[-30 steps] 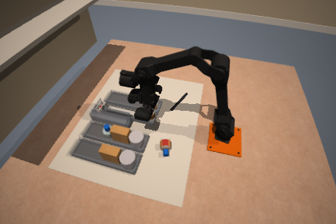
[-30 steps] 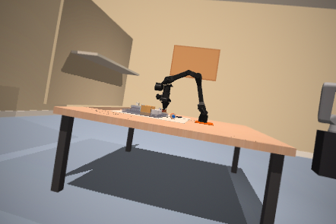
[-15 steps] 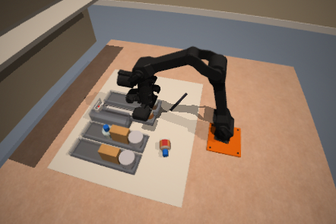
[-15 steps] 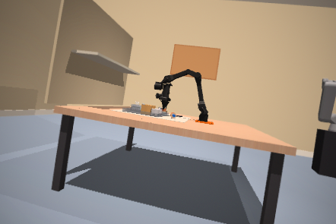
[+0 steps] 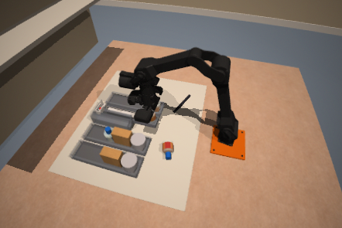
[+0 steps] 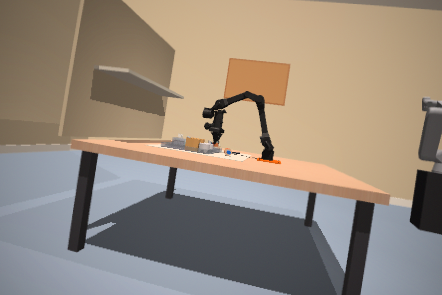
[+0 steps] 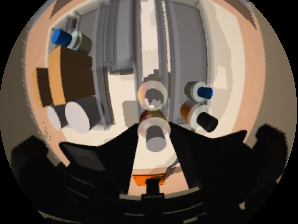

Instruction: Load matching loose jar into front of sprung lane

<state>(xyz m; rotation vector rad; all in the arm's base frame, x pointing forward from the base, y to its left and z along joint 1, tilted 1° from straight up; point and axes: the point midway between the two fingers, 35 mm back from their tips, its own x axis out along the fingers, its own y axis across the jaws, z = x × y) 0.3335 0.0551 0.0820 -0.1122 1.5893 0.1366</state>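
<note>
My gripper tip is 140 mm short of the sprung lane, 50 mm to the right of it and 30 mm above it. Round my gripper tip: thin black stick 160 mm to the right, 80 mm behind, 50 mm below; then pusher plate 140 mm ahead, 50 mm to the left.
</note>
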